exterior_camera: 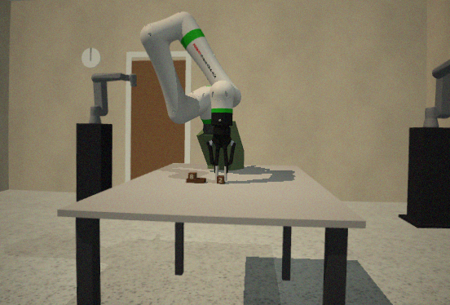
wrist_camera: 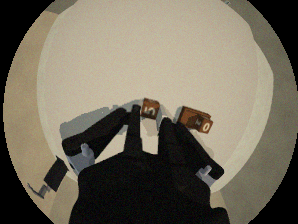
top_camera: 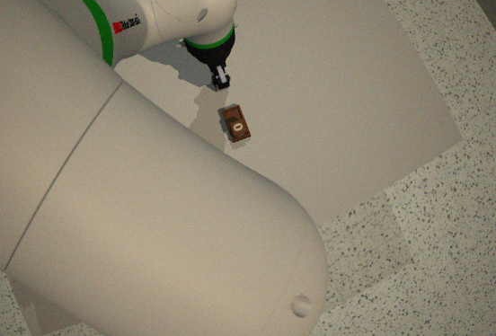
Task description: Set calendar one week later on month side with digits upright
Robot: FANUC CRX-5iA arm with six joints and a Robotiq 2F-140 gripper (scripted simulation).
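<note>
My gripper is now 1 cm past the brown tray, 11 cm to the left of it and 3 cm above it.
</note>
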